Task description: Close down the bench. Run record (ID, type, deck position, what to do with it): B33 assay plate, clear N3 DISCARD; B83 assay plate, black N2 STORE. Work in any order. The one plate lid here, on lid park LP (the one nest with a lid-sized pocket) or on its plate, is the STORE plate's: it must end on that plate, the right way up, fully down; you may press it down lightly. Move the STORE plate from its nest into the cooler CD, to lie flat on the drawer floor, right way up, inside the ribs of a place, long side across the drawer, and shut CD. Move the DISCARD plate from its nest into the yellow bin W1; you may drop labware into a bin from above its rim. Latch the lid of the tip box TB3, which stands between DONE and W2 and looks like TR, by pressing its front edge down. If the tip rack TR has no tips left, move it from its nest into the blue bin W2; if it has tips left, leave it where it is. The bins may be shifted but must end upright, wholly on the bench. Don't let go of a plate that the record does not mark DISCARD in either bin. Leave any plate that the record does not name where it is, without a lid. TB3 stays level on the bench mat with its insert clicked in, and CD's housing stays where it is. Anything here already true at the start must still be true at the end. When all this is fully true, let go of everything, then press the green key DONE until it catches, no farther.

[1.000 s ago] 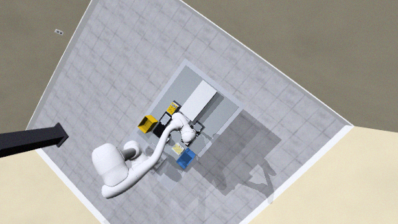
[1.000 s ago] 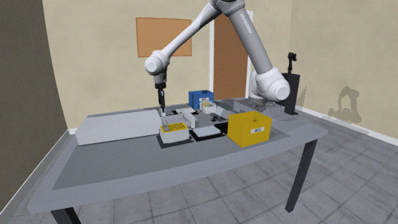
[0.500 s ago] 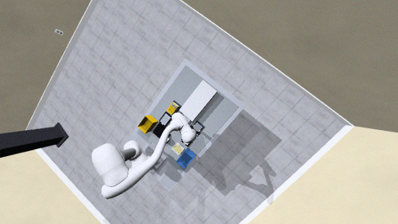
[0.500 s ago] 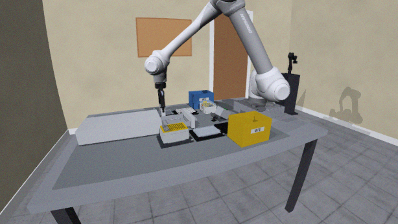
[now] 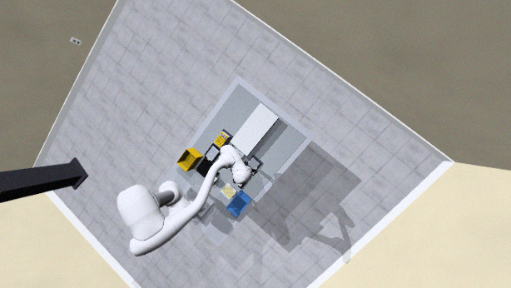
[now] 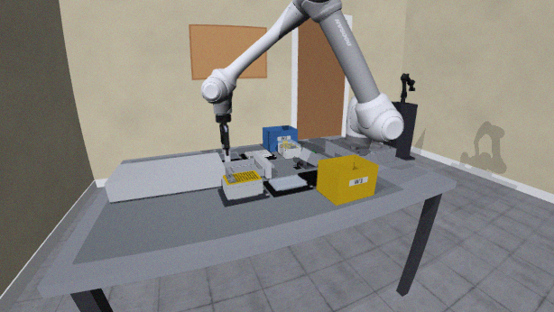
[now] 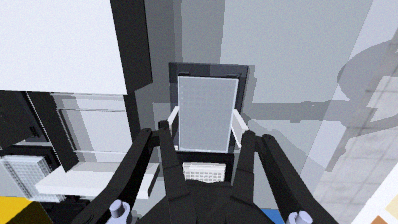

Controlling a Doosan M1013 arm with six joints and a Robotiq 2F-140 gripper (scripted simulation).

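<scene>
Right now the drawer is 4 cm behind my hand, 19 cm to the left of it and 2 cm below it. The rest, counted from my hand: see-through plate lid 1 cm below; cooler CD 9 cm ahead, 21 cm to the left, 1 cm below; black plate 2 cm below.
</scene>
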